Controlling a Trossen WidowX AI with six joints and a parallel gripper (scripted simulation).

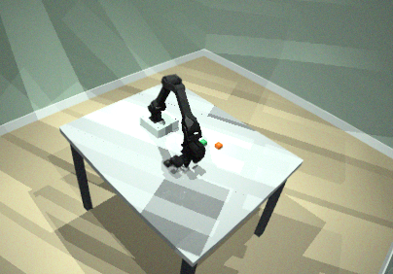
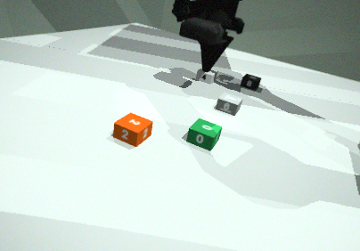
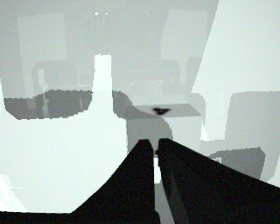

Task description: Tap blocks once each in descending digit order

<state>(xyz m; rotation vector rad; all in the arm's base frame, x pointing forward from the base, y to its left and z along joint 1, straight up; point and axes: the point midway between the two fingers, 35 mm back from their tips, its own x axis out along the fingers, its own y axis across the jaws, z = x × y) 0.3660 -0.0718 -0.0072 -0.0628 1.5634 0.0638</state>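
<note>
The white block is 1 cm to the right of my gripper tip and 1 cm below it. Round my gripper tip: grey block (9 cm behind, 9 cm to the left, 1 cm below); then black block marked 8 (8 cm behind, 5 cm to the right, 1 cm below); then green block marked 0 (10 cm behind, 20 cm to the left, 1 cm below).
</note>
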